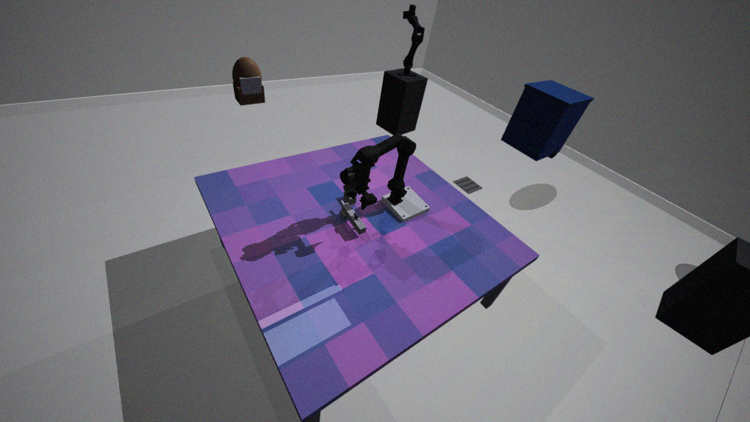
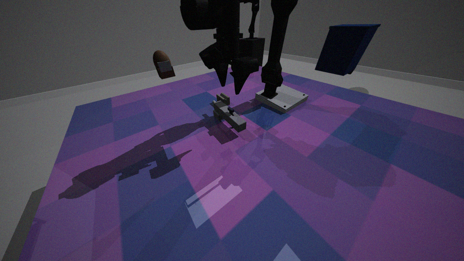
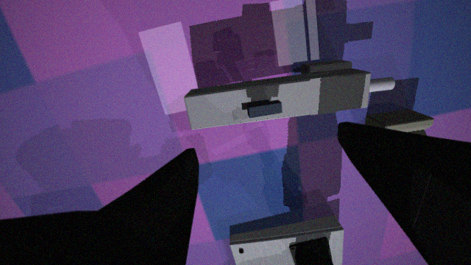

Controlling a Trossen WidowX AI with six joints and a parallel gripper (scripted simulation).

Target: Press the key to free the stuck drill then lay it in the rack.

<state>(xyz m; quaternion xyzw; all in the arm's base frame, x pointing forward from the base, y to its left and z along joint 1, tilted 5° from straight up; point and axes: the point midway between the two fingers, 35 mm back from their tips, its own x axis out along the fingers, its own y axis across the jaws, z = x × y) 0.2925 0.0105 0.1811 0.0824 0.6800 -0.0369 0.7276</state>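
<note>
Now: the drill 2 cm behind my gripper tip, 9 cm to the right of it and 11 cm below it. From my gripper tip the other things lie so: dark key: 1 cm behind, 1 cm to the right, 11 cm below; grey block: 1 cm behind, 3 cm to the right, 12 cm below; grey rack: 12 cm behind, 18 cm to the right, 14 cm below.
</note>
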